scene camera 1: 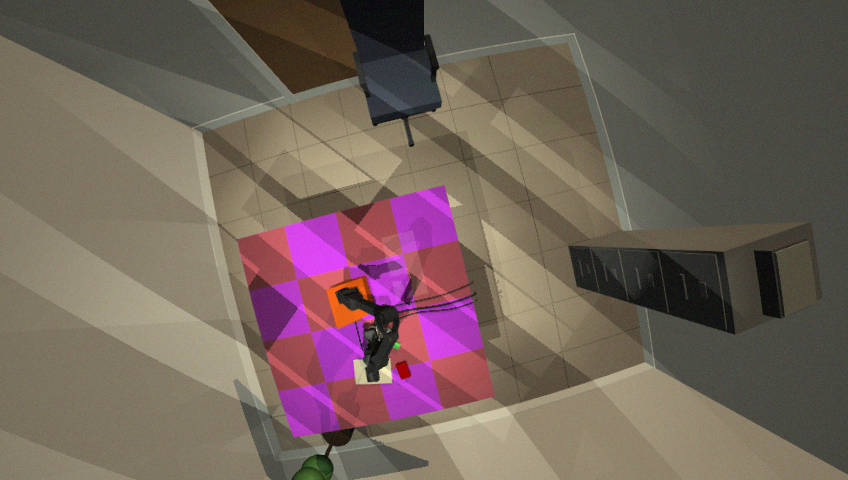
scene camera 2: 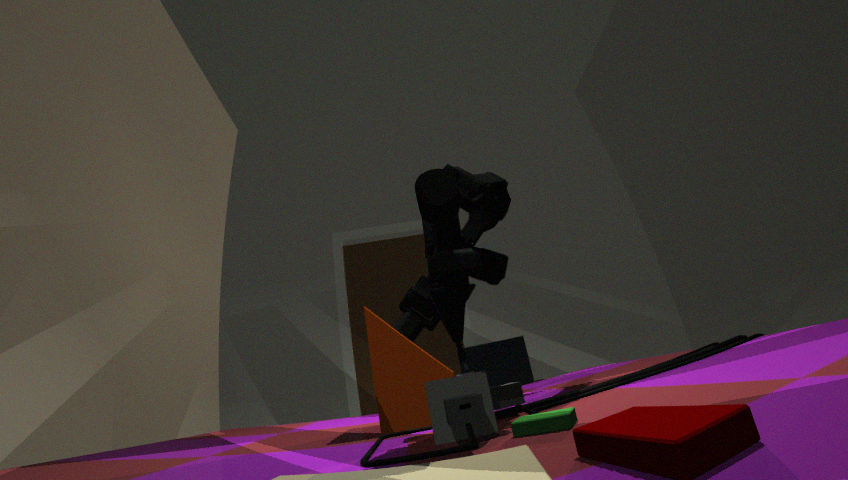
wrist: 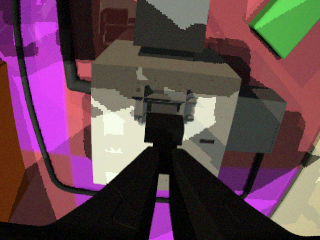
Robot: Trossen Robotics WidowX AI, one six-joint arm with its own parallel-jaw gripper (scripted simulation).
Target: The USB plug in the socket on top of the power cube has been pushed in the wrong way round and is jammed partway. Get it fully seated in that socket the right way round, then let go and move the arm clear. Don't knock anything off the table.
The gripper [scene camera 2: 458, 342] carries a dark USB plug [wrist: 165, 129]. Also in view: a green block [scene camera 2: 558, 420] and a USB socket [wrist: 144, 96].
The gripper shows as well in the wrist view [wrist: 164, 158].
